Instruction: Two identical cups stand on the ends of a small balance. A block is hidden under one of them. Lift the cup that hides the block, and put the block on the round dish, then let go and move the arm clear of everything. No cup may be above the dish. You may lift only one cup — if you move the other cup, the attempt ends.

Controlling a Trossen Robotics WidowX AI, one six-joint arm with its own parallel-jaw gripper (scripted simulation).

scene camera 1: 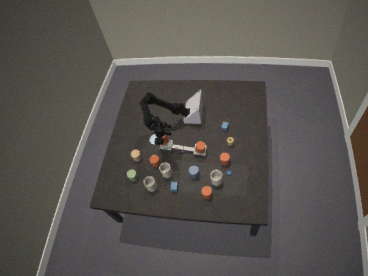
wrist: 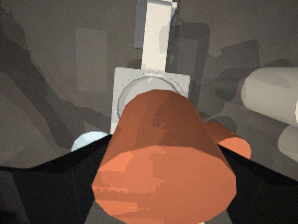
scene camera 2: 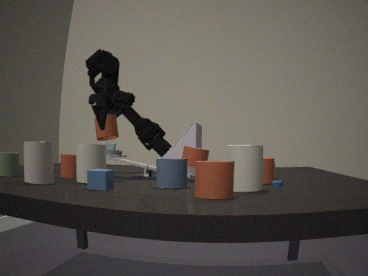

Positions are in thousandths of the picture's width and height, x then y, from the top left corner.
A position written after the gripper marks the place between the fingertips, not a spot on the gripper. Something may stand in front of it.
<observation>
The gripper (scene camera 2: 289, 476) holds an orange cup (wrist: 542, 694). Further things: an orange cup (scene camera 2: 580, 650) and an orange cup (wrist: 743, 600).
The gripper also shows in the wrist view (wrist: 535, 636).
</observation>
